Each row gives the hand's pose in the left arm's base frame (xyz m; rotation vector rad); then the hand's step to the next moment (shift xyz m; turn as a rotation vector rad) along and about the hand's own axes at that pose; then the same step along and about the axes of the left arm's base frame.
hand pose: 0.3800 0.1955 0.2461 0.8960 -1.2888 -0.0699
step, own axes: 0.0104 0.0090 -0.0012 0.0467 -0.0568 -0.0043
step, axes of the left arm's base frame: 0.0006 0.0014 0.0137 0.0429 -0.0598 0.0026
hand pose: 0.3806 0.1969 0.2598 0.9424 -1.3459 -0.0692
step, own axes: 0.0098 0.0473 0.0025 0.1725 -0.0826 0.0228
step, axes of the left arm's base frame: -0.0212 0.0239 0.0363 0.0670 -0.1596 0.0844
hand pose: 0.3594 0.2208 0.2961 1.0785 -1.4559 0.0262
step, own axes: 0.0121 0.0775 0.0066 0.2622 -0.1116 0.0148
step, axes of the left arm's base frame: -0.0497 0.0326 0.0517 0.1087 -0.2230 0.1409
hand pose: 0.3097 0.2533 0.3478 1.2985 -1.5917 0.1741
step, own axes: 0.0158 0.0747 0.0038 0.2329 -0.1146 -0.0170
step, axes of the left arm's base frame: -0.0595 0.0177 0.0446 0.1270 -0.1847 0.1320
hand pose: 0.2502 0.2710 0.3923 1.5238 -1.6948 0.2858
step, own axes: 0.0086 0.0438 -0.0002 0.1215 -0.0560 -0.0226
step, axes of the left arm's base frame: -0.0391 0.0045 0.0211 0.0685 -0.0865 0.0789
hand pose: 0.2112 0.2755 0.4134 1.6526 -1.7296 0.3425
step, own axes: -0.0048 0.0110 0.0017 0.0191 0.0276 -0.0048
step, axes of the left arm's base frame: -0.0113 0.0042 -0.0013 -0.0234 -0.0075 0.0233
